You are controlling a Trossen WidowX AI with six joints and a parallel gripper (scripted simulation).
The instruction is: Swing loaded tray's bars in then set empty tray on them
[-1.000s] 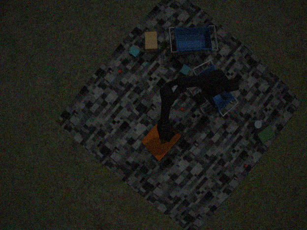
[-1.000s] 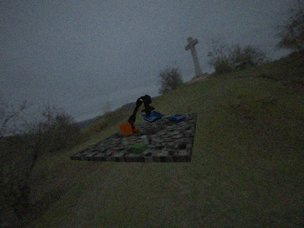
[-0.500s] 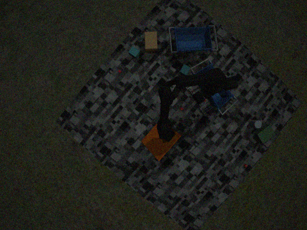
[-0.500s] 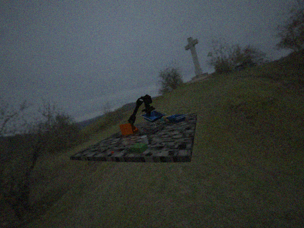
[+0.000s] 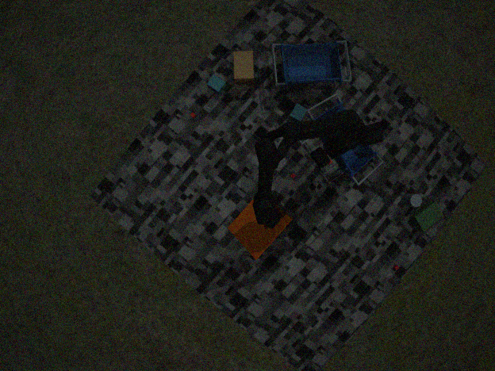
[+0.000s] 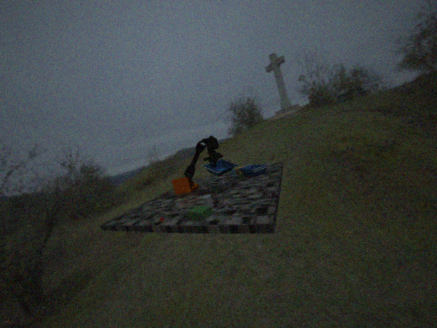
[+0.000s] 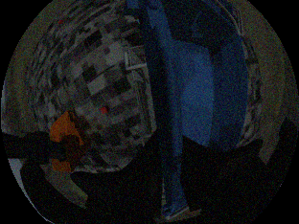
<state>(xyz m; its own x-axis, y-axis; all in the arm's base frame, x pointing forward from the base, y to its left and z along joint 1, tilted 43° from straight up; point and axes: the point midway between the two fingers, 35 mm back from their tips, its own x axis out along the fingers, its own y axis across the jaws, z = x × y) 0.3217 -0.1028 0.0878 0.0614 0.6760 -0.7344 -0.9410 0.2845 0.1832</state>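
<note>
Right now the blue tray is 70 mm ahead of my gripper tip and 20 mm to the right of it. Round my gripper tip: tan block: 110 mm ahead, 470 mm to the left, 150 mm below; then white disc: 80 mm ahead, 450 mm to the right, 150 mm below; then green block: 70 mm ahead, 560 mm to the right, 160 mm below.
</note>
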